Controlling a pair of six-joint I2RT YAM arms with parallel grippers.
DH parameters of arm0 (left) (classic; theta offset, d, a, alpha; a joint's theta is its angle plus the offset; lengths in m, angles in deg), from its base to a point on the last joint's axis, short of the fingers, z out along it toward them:
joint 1: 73.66 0.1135 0.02 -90
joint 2: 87.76 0 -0.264 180
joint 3: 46.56 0 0.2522 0
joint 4: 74.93 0 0.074 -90
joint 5: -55.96 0 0 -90
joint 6: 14.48 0.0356 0 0
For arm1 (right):
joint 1: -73.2 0.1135 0.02 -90
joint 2: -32.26 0 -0.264 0
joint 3: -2.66 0 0.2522 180
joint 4: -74.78 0 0.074 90
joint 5: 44.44 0 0 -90
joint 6: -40.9 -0.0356 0 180
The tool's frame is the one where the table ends.
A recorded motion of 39 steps. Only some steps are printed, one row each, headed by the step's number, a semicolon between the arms.
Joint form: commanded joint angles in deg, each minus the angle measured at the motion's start. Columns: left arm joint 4, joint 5, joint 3, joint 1, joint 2, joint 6; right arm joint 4, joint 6, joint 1, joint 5, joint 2, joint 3.
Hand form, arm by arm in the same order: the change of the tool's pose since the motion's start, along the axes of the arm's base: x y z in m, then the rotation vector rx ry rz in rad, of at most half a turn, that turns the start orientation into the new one. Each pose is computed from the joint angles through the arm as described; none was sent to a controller.
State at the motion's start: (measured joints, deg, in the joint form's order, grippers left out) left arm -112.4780 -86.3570 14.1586 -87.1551 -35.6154 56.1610; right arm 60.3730 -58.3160 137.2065 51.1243 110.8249 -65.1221
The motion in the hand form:
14: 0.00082 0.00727 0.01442 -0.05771 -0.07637 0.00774; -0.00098 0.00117 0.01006 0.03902 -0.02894 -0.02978
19: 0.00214 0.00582 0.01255 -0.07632 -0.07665 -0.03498; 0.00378 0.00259 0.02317 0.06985 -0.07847 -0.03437
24: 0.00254 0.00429 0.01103 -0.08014 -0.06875 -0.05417; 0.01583 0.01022 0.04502 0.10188 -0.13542 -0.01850
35: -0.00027 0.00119 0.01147 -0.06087 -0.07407 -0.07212; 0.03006 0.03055 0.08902 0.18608 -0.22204 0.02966
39: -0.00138 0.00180 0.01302 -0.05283 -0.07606 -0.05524; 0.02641 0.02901 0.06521 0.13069 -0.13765 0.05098
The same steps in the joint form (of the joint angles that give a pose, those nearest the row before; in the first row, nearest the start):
14: 4.91 -2.86 0.51 2.51 -1.17 -2.00; 1.35 -0.42 0.50 2.23 -0.52 -0.81
19: 6.11 -5.43 0.07 2.42 -0.62 -1.92; 2.65 1.42 -0.12 2.58 -0.48 -2.61
24: 6.07 -6.24 -0.03 2.08 -0.27 -1.79; 2.88 4.22 -1.58 1.03 1.46 -7.74
35: 3.86 -5.62 0.59 0.93 -0.37 0.14; 3.12 7.37 -2.40 -1.98 6.07 -18.86
39: 3.24 -4.54 0.87 0.93 -0.72 0.12; 0.95 5.13 -2.15 -3.53 5.82 -15.48

